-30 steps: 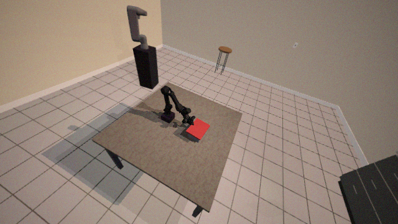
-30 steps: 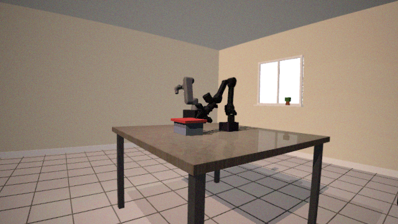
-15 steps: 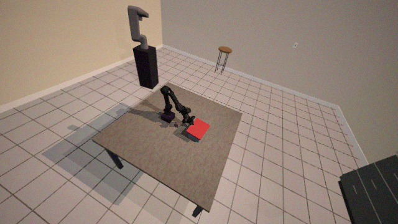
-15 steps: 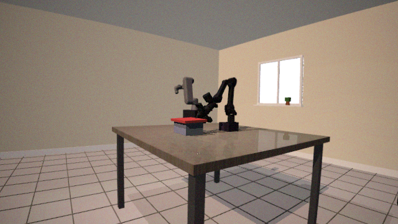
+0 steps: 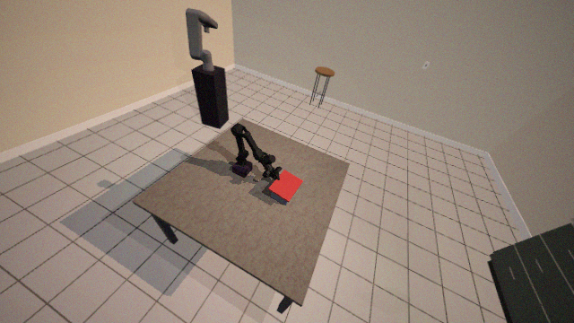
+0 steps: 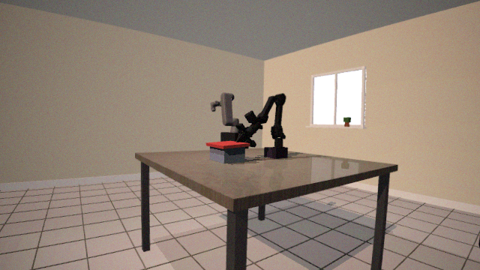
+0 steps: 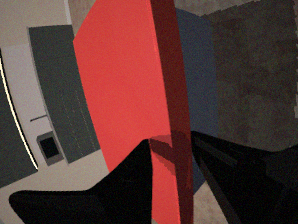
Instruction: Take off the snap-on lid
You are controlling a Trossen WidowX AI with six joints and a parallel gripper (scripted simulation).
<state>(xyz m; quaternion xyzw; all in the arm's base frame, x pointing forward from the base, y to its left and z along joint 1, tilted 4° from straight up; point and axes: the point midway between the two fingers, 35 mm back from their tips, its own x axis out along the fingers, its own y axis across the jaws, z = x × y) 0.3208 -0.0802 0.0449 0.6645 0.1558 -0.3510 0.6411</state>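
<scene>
The red lid lies 7 cm ahead of my gripper tip and 2 cm to the right of it. Round my gripper tip: grey-blue storage box: 7 cm ahead, 5 cm below, 2 cm to the right.
</scene>
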